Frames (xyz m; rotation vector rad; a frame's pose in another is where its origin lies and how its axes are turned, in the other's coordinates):
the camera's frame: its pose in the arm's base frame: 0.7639 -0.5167 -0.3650 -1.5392 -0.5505 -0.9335
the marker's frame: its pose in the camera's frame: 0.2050 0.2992 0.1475 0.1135 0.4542 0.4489
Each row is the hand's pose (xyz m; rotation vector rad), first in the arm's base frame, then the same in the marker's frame.
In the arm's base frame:
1: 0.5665 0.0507 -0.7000 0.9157 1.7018 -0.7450
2: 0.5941 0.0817 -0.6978 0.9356 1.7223 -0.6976
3: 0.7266 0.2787 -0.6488 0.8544 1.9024 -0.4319
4: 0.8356 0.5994 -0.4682 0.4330 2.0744 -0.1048
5: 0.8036 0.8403 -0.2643 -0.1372 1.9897 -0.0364
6: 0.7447 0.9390 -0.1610 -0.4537 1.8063 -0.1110
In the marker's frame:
1: -0.8457 0.0081 0.0094 0.7986 2.1794 0.9883
2: -0.8441 0.0236 0.0480 0.8043 2.1879 1.0425
3: -0.8504 0.0696 0.2859 0.6333 2.1572 1.3619
4: -0.8972 0.0028 0.6610 0.2014 1.8701 1.6859
5: -0.9863 -0.1654 0.9148 -0.1532 1.4415 1.6263
6: -1.0474 -0.2753 1.0046 -0.2561 1.1775 1.4445

